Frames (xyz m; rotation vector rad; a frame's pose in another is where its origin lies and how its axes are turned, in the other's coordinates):
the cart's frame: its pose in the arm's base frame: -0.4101 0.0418 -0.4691 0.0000 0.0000 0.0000
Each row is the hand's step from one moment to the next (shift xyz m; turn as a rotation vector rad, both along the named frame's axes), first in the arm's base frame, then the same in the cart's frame.
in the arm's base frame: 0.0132 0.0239 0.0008 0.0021 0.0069 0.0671
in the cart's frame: 0.0132 0.0239 0.0008 0.0021 0.0069 0.0671
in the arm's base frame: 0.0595 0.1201 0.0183 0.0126 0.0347 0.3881
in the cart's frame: 0.0595 0.1201 0.0183 0.0126 0.0347 0.3881
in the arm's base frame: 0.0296 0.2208 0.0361 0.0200 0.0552 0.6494
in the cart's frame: 0.0296 0.2208 0.0361 0.0200 0.0552 0.6494
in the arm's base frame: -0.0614 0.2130 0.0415 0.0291 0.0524 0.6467
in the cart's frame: -0.0614 0.2130 0.0415 0.0291 0.0524 0.6467
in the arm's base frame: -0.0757 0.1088 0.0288 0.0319 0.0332 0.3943
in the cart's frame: -0.0757 0.1088 0.0288 0.0319 0.0332 0.3943
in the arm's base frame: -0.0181 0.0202 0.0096 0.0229 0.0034 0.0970
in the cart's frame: -0.0181 0.0202 0.0096 0.0229 0.0034 0.0970
